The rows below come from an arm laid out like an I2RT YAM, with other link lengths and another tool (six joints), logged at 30 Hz.
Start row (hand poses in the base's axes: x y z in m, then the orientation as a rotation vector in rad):
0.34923, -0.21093, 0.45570, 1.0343, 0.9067, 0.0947
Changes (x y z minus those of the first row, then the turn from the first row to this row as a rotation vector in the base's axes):
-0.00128, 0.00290, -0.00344, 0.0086, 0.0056, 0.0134
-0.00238, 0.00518, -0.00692, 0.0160, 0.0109, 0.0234
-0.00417, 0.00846, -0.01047, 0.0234, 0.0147, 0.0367
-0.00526, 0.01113, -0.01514, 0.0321, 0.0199, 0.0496
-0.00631, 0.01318, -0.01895, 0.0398, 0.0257, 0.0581
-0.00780, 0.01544, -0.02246, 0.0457, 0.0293, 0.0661
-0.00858, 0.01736, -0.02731, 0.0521, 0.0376, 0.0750
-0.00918, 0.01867, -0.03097, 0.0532, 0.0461, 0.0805
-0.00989, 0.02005, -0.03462, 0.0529, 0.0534, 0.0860
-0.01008, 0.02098, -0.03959, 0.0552, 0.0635, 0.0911
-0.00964, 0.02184, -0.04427, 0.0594, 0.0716, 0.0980
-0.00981, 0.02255, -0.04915, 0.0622, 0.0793, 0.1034
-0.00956, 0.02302, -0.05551, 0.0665, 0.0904, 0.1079
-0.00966, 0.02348, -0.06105, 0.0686, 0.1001, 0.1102
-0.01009, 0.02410, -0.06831, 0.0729, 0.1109, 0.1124
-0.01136, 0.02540, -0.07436, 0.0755, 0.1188, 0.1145
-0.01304, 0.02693, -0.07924, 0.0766, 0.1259, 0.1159
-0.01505, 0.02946, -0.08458, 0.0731, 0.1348, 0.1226
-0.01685, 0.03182, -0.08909, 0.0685, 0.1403, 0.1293
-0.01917, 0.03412, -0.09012, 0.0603, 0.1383, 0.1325
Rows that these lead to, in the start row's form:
0.34795, -0.20803, 0.45226, 1.0370, 0.9191, 0.1070
0.34685, -0.20575, 0.44878, 1.0401, 0.9294, 0.1162
0.34506, -0.20247, 0.44523, 1.0414, 0.9400, 0.1288
0.34397, -0.19980, 0.44056, 1.0443, 0.9517, 0.1411
0.34292, -0.19775, 0.43675, 1.0483, 0.9617, 0.1489
0.34143, -0.19549, 0.43324, 1.0505, 0.9693, 0.1566
0.34065, -0.19357, 0.42839, 1.0534, 0.9817, 0.1628
0.34005, -0.19226, 0.42473, 1.0529, 0.9924, 0.1637
0.33934, -0.19088, 0.42108, 1.0510, 1.0019, 0.1645
0.33915, -0.18995, 0.41611, 1.0519, 1.0138, 0.1647
0.33959, -0.18909, 0.41143, 1.0536, 1.0250, 0.1684
0.33942, -0.18838, 0.40655, 1.0546, 1.0349, 0.1703
0.33967, -0.18791, 0.40019, 1.0578, 1.0475, 0.1705
0.33957, -0.18745, 0.39465, 1.0597, 1.0577, 0.1685
0.33914, -0.18683, 0.38739, 1.0639, 1.0689, 0.1668
0.33787, -0.18553, 0.38134, 1.0662, 1.0773, 0.1658
0.33619, -0.18400, 0.37646, 1.0674, 1.0846, 0.1638
0.33418, -0.18147, 0.37112, 1.0619, 1.0961, 0.1633
0.33238, -0.17911, 0.36661, 1.0550, 1.1044, 0.1640
0.33006, -0.17681, 0.36558, 1.0456, 1.1038, 0.1638

